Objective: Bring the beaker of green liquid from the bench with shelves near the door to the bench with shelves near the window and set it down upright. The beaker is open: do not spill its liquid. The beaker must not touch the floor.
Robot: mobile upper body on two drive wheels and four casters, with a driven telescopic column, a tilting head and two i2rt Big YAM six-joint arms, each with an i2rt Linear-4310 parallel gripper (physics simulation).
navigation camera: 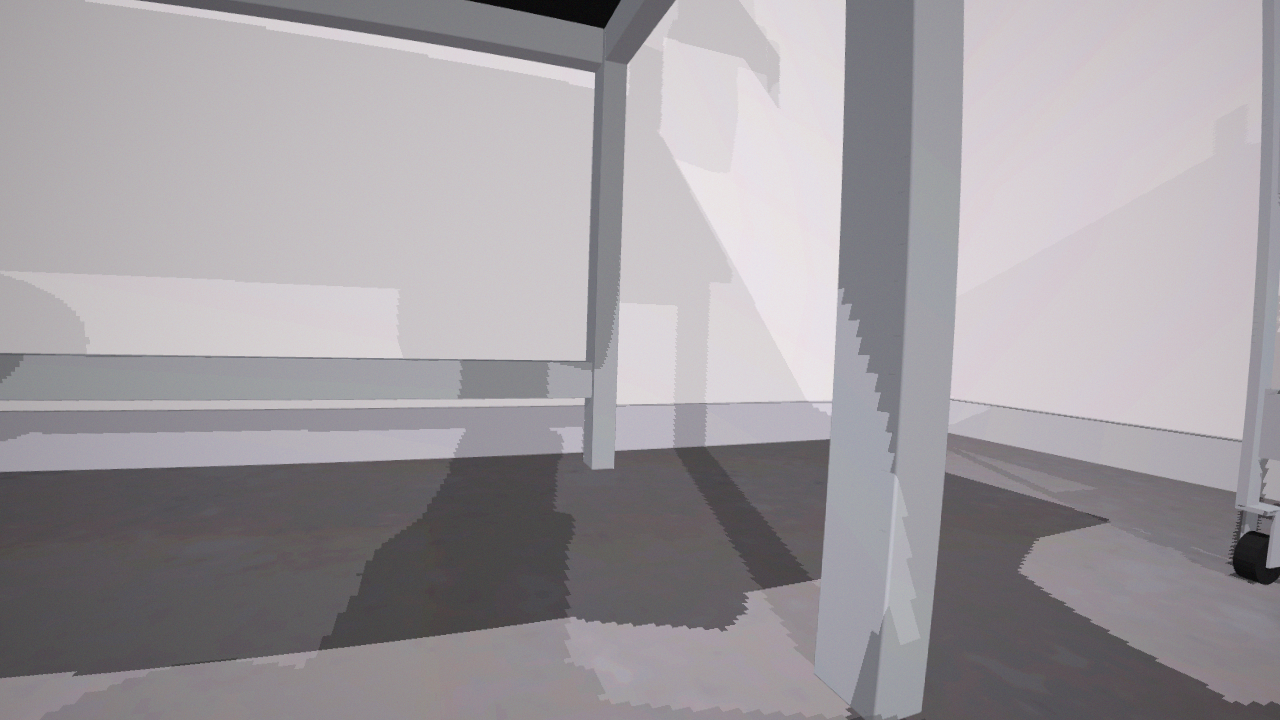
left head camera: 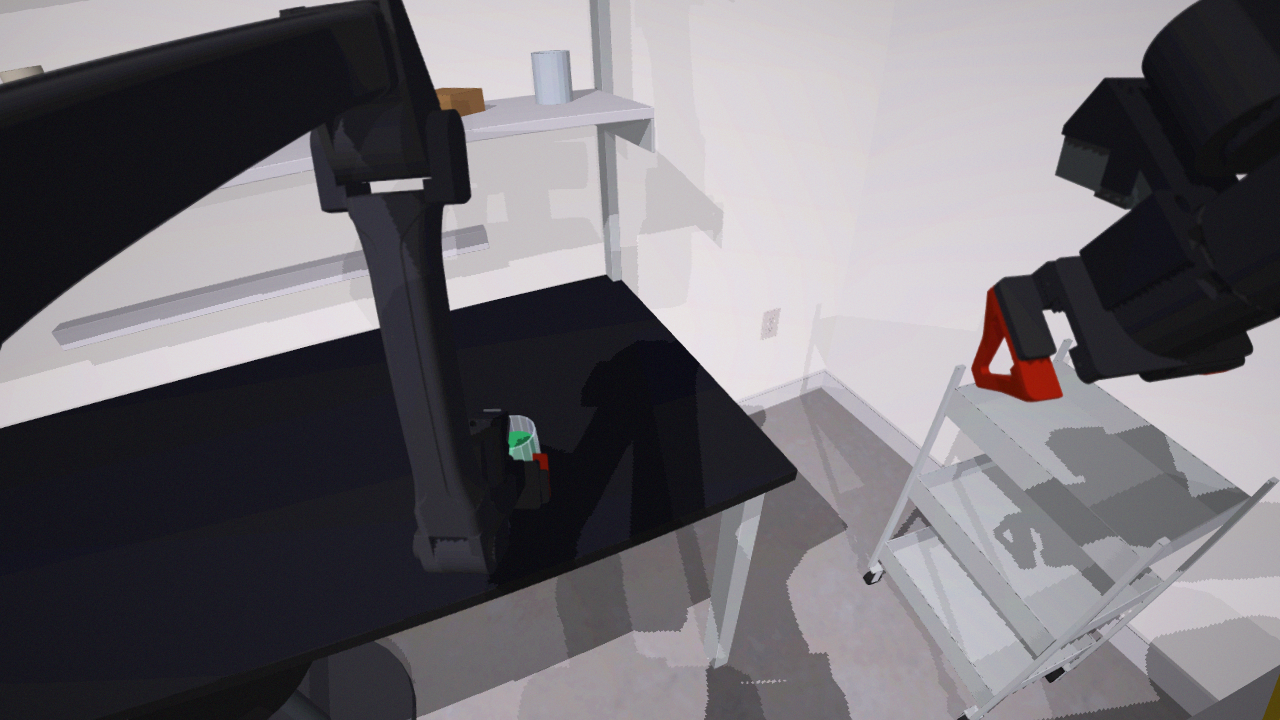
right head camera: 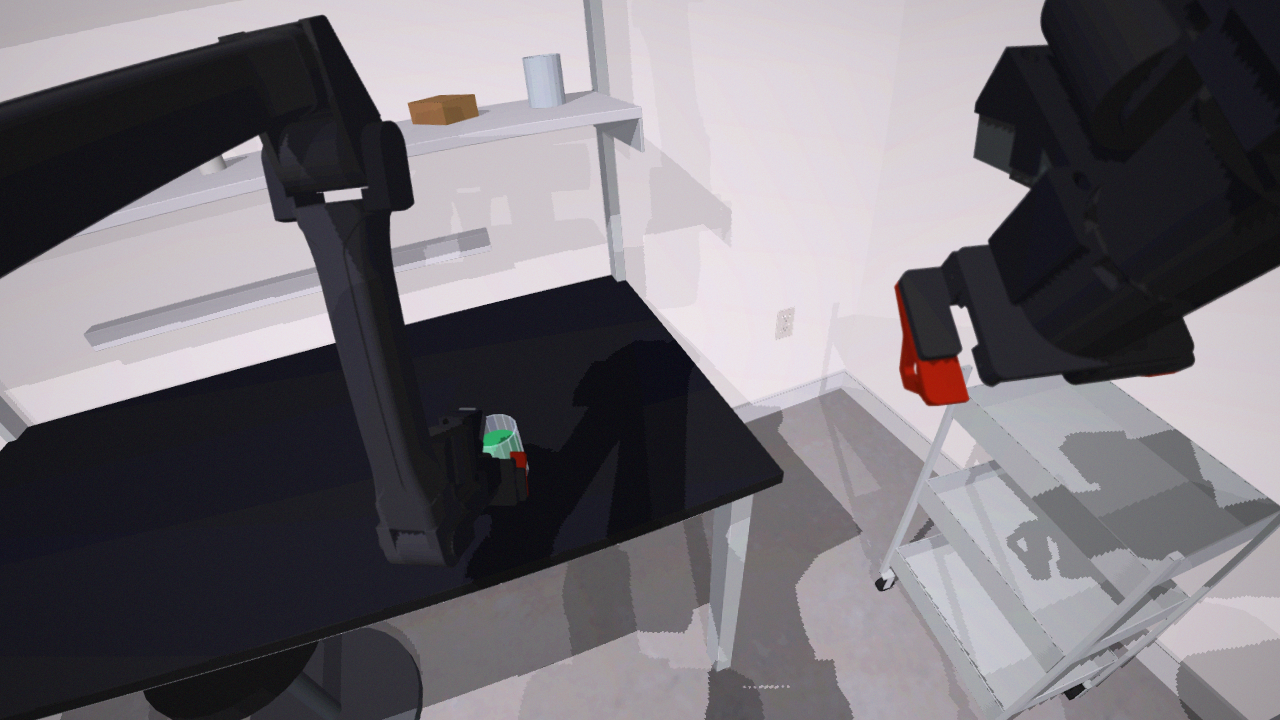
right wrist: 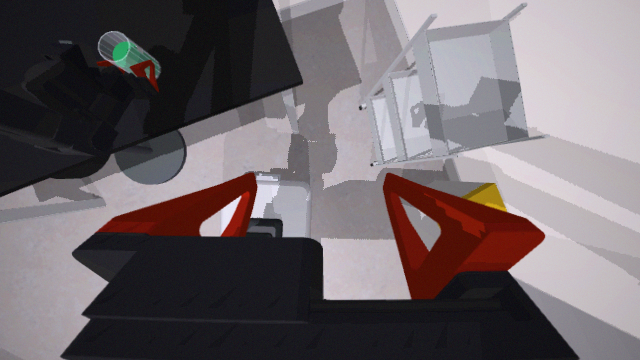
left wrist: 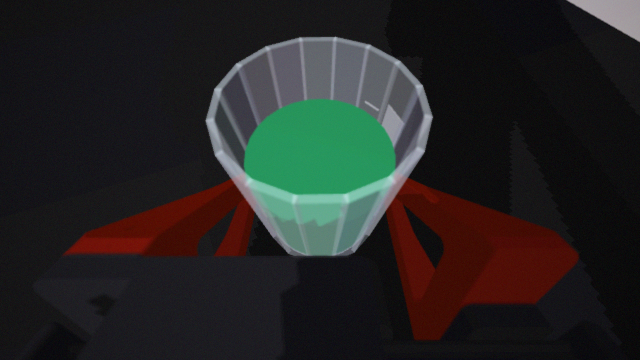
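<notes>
The clear open beaker (left head camera: pixel 523 438) (right head camera: pixel 502 436) (left wrist: pixel 320 150) (right wrist: pixel 129 54) holds green liquid, its surface well below the rim. It is upright, between the red fingertips of my left gripper (left wrist: pixel 320 210), which is shut on it. The beaker is over the black top of a bench with a shelf (left head camera: pixel 268 537) (right head camera: pixel 223 555), near its right end; whether its base touches the top is hidden. My right gripper (right wrist: pixel 320 180) is open with nothing between its fingers, held high to the right of the bench. In the head views one red finger of it shows clearly.
A grey wheeled cart (left head camera: pixel 1109 420) (right head camera: pixel 1118 438) (right wrist: pixel 517 80) stands right of the bench. The shelf (left head camera: pixel 572 111) (right head camera: pixel 572 113) bears a light blue cylinder (left head camera: pixel 551 77) (right head camera: pixel 544 80) and a brown box (left head camera: pixel 462 101) (right head camera: pixel 443 109). A bench leg (navigation camera: pixel 881 358) stands close ahead. A round stool base (right wrist: pixel 155 157) is below the bench's front edge.
</notes>
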